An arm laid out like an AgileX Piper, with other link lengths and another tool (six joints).
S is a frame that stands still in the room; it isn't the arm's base.
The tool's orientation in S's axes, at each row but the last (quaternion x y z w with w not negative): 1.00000 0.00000 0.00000 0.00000; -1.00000 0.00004 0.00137 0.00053; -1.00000 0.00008 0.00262 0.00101; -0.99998 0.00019 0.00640 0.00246; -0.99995 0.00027 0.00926 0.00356; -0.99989 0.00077 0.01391 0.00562; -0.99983 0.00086 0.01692 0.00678; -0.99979 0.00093 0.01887 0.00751; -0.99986 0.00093 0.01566 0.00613; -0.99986 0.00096 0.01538 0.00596; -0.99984 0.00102 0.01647 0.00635
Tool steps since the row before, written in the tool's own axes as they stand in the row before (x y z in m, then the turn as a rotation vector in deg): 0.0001 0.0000 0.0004 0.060 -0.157 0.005; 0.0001 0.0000 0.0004 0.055 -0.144 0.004; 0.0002 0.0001 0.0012 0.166 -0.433 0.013; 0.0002 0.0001 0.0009 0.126 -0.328 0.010; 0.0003 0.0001 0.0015 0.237 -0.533 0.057; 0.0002 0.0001 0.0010 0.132 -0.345 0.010; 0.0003 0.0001 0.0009 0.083 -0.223 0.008; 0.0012 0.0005 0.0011 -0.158 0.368 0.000; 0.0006 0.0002 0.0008 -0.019 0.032 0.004; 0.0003 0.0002 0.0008 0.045 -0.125 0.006; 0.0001 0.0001 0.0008 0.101 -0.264 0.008
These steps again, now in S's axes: 0.0001 0.0000 -0.0004 0.060 0.157 -0.005; 0.0001 0.0000 -0.0004 0.055 0.144 -0.004; 0.0002 -0.0001 -0.0012 0.166 0.433 -0.013; 0.0002 -0.0001 -0.0009 0.126 0.328 -0.010; 0.0003 -0.0001 -0.0015 0.236 0.533 -0.058; 0.0002 -0.0001 -0.0010 0.132 0.345 -0.010; 0.0003 -0.0001 -0.0009 0.083 0.223 -0.008; 0.0012 -0.0005 -0.0012 -0.159 -0.368 0.000; 0.0006 -0.0002 -0.0008 -0.019 -0.032 -0.004; 0.0003 -0.0002 -0.0008 0.045 0.125 -0.006; 0.0001 -0.0001 -0.0008 0.101 0.264 -0.008
